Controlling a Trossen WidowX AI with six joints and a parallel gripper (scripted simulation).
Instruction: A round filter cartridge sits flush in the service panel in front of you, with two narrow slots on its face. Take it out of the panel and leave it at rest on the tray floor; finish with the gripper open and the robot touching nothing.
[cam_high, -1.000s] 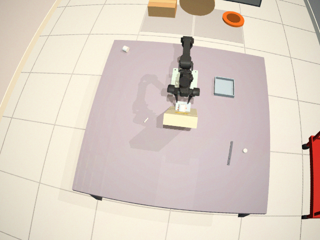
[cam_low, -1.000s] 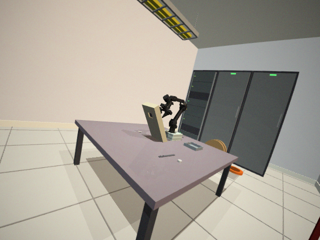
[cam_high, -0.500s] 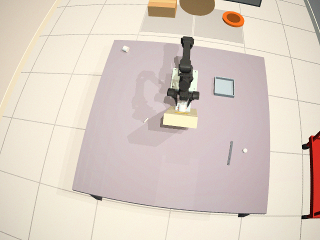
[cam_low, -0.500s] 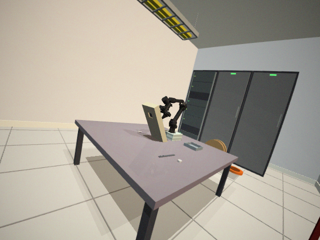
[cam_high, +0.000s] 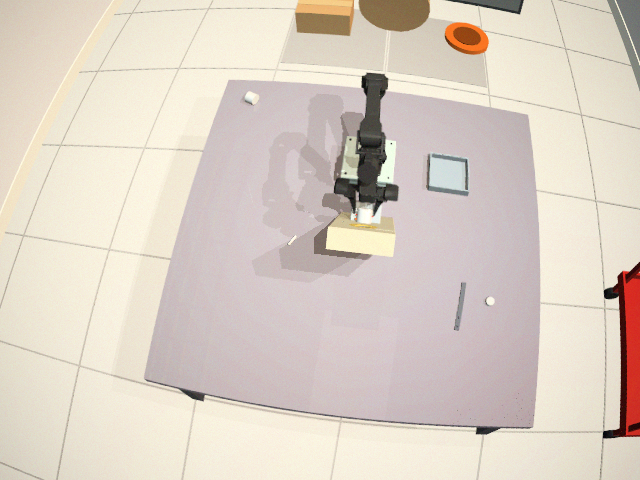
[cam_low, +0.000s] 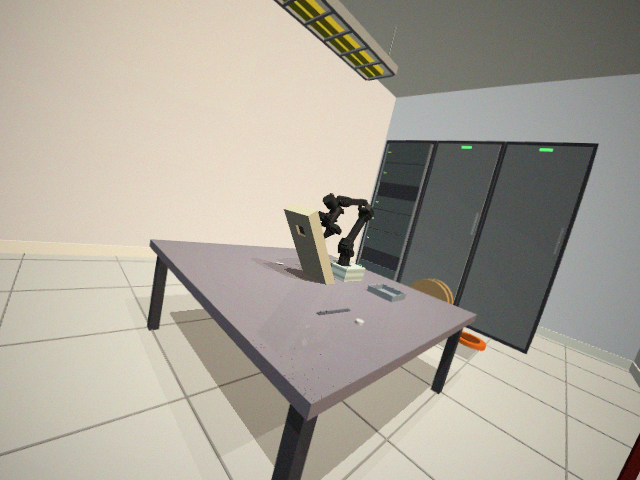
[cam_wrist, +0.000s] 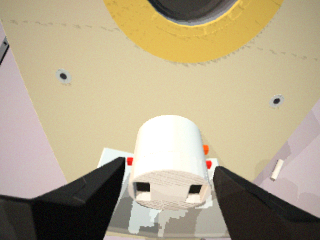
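The round filter cartridge lies right at my gripper tip. From my gripper tip the other things lie so: blue-grey tray 35 cm behind, 26 cm to the left, 20 cm below; small white stick 3 cm ahead, 23 cm to the right, 21 cm below.
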